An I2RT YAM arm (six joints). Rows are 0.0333 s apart.
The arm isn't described. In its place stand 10 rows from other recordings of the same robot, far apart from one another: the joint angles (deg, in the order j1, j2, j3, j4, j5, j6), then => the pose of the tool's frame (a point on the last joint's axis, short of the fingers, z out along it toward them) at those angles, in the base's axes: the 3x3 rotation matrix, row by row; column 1 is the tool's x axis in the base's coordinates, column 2 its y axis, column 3 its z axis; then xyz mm.
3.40, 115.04, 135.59, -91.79, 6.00, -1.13 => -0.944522 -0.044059 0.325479; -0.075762 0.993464 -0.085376; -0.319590 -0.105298 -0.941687; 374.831 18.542 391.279
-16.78, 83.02, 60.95, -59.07, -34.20, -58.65 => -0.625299 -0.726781 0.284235; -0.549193 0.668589 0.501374; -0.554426 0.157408 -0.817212; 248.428 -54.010 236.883
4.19, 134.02, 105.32, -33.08, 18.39, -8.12 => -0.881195 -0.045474 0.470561; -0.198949 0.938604 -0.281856; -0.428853 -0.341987 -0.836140; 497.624 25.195 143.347
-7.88, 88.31, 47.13, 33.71, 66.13, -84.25 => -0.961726 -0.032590 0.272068; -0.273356 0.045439 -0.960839; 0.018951 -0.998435 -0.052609; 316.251 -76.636 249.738
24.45, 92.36, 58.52, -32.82, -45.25, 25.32 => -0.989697 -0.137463 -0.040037; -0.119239 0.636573 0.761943; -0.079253 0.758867 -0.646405; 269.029 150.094 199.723
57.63, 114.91, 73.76, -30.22, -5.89, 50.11 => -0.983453 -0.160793 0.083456; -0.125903 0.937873 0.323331; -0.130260 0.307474 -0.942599; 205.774 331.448 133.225
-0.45, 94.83, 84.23, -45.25, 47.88, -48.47 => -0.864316 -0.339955 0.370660; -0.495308 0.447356 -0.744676; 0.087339 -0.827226 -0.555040; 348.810 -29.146 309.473
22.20, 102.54, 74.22, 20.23, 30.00, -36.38 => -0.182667 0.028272 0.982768; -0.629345 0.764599 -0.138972; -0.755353 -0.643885 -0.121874; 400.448 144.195 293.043
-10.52, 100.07, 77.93, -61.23, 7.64, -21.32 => -0.981060 -0.172442 0.088235; -0.184327 0.971102 -0.151607; -0.059542 -0.164999 -0.984495; 321.943 -64.598 228.124
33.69, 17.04, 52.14, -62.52, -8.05, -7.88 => -0.290070 -0.699030 0.653618; -0.356528 0.712751 0.604048; -0.888114 -0.057817 -0.455972; 22.620 21.072 330.518
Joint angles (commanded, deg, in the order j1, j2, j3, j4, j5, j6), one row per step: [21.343, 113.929, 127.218, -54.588, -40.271, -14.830]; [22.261, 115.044, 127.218, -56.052, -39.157, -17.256]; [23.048, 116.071, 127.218, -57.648, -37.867, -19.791]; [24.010, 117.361, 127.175, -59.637, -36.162, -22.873]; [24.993, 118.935, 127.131, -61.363, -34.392, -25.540]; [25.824, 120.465, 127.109, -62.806, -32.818, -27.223]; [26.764, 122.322, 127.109, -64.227, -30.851, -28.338]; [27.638, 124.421, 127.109, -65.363, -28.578, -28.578]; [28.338, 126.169, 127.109, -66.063, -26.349, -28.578]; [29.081, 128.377, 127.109, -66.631, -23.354, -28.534]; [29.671, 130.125, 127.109, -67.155, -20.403, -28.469]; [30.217, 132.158, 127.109, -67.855, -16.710, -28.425]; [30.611, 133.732, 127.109, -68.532, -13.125, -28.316]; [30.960, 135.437, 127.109, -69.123, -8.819, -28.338]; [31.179, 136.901, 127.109, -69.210, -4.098, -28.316]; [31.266, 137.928, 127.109, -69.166, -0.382, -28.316]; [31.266, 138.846, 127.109, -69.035, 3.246, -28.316]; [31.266, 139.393, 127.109, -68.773, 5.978, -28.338]
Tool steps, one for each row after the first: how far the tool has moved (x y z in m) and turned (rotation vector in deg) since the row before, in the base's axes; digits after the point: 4 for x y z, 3 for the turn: [0.0011, 0.0073, -0.0102, -2.358, 0.165, 1.361]; [0.0007, 0.0061, -0.0098, -2.537, 0.073, 1.285]; [0.0005, 0.0073, -0.0125, -3.255, 0.182, 1.658]; [0.0013, 0.0079, -0.0142, -3.242, 0.504, 1.585]; [0.0014, 0.0069, -0.0134, -2.777, 0.965, 1.064]; [0.0017, 0.0079, -0.0159, -3.136, 1.450, 0.693]; [0.0025, 0.0077, -0.0176, -3.283, 1.816, -0.044]; [0.0021, 0.0061, -0.0146, -2.916, 1.222, -0.281]; [0.0030, 0.0066, -0.0184, -3.737, 1.138, -0.488]; [0.0019, 0.0047, -0.0148, -3.509, 0.659, -0.522]; [0.0021, 0.0040, -0.0173, -4.395, 0.637, -0.663]; [0.0014, 0.0021, -0.0135, -4.101, 0.235, -0.694]; [0.0018, 0.0014, -0.0145, -4.771, -0.176, -0.650]; [0.0026, 0.0003, -0.0122, -4.756, -1.053, -0.766]; [0.0022, -0.0005, -0.0084, -3.634, -1.054, -0.591]; [0.0024, -0.0012, -0.0074, -3.466, -1.184, -0.606]; [0.0019, -0.0008, -0.0043, -2.458, -1.157, -0.410]
